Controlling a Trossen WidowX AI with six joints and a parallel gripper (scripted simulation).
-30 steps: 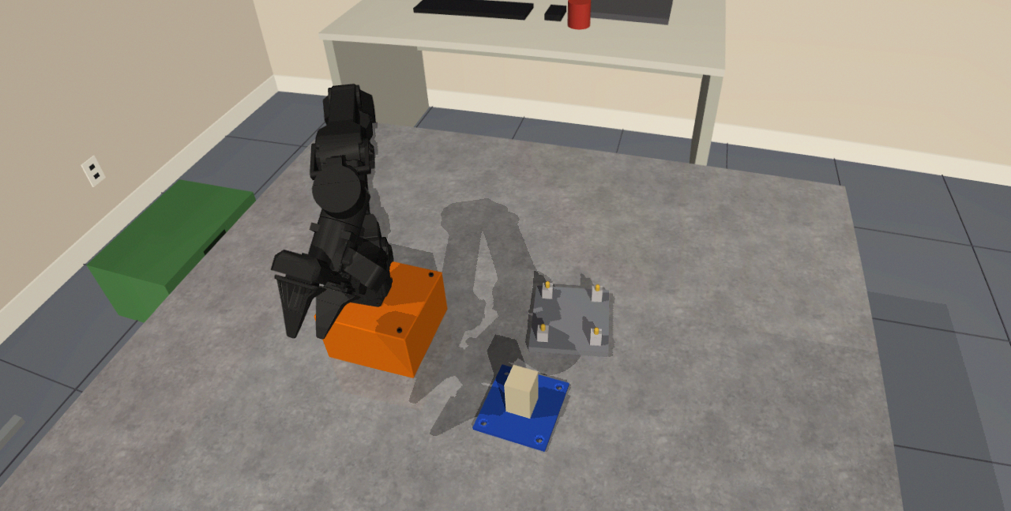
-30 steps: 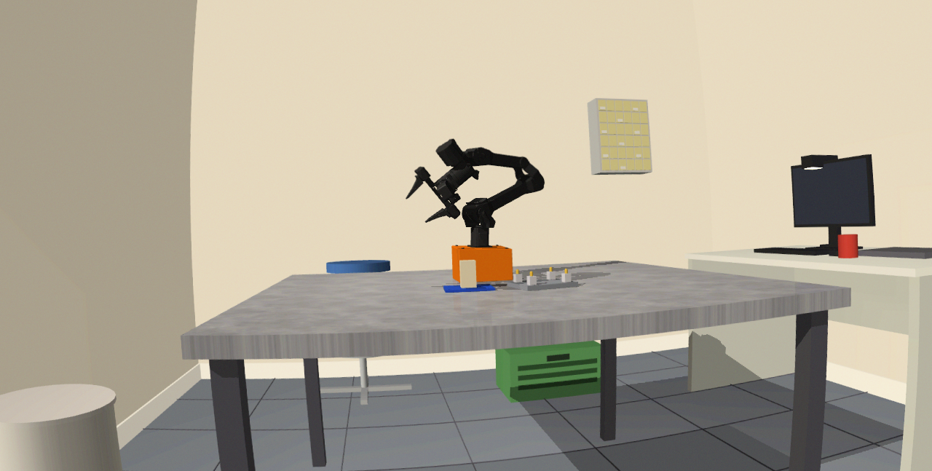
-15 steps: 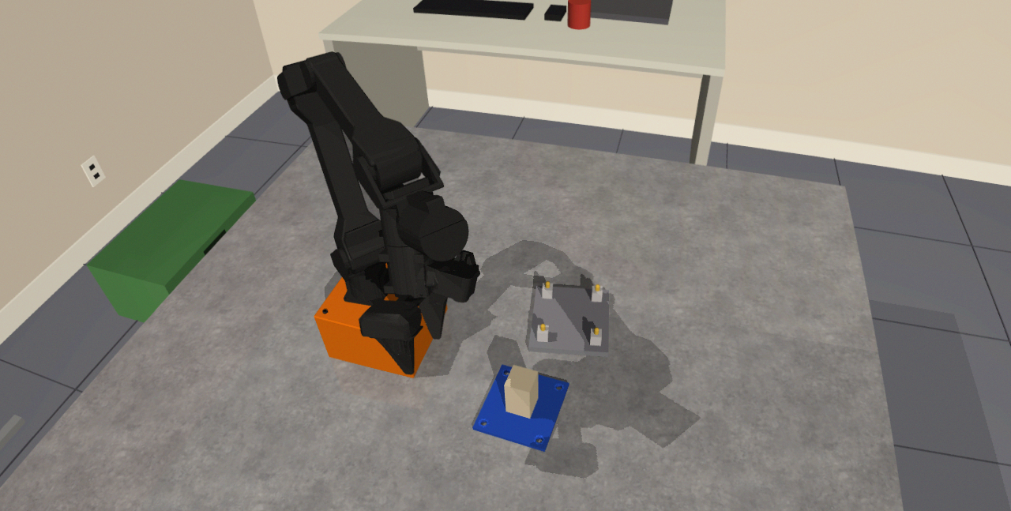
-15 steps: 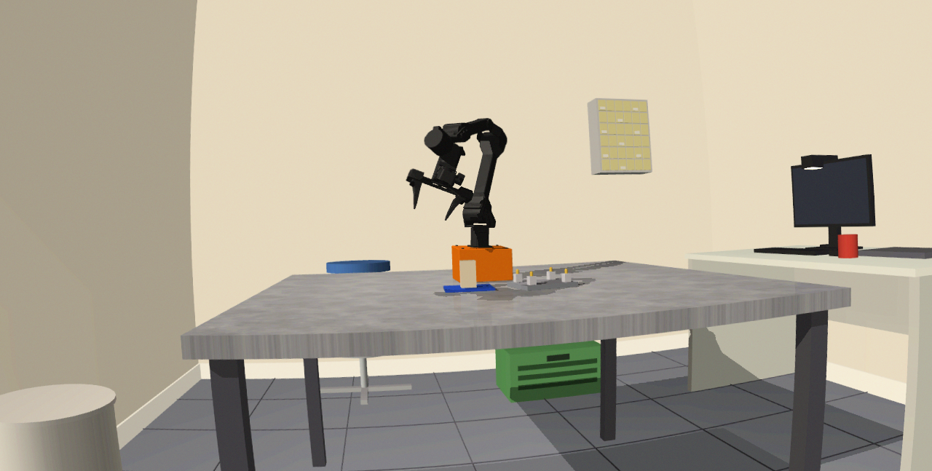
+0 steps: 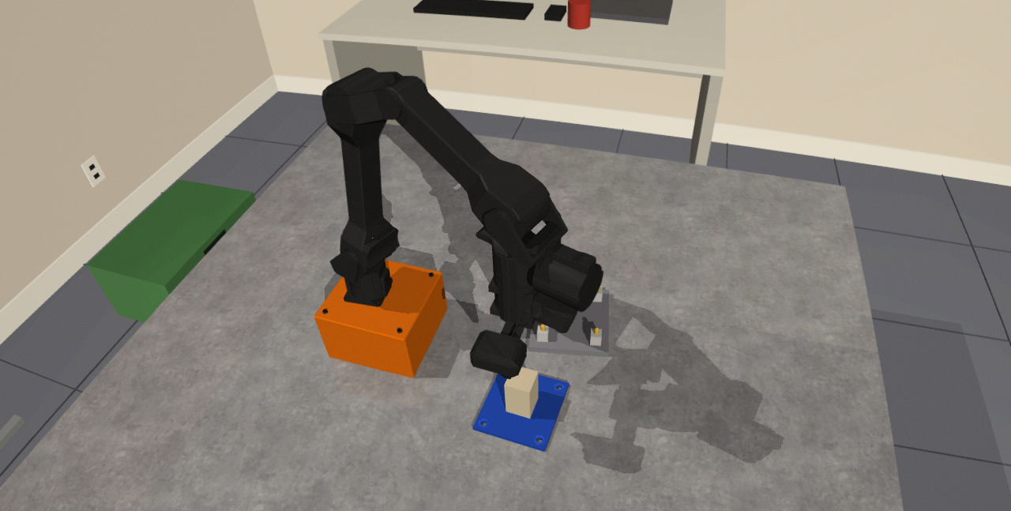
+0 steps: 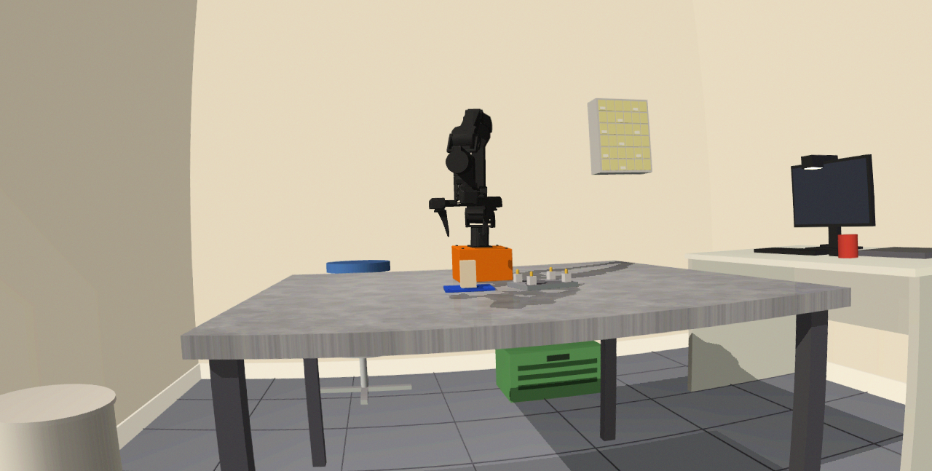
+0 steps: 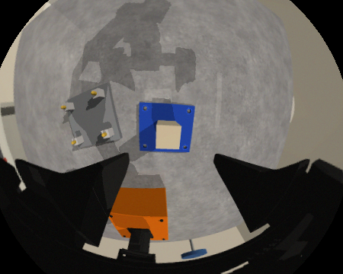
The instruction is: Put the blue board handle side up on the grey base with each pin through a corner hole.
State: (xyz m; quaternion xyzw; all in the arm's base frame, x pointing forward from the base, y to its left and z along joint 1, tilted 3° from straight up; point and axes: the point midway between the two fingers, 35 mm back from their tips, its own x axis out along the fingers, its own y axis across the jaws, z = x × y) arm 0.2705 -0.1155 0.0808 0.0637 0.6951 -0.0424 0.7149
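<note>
My gripper tip is 12 cm above the blue board. Round my gripper tip: grey base 19 cm to the left, 13 cm below, 6 cm ahead.
</note>
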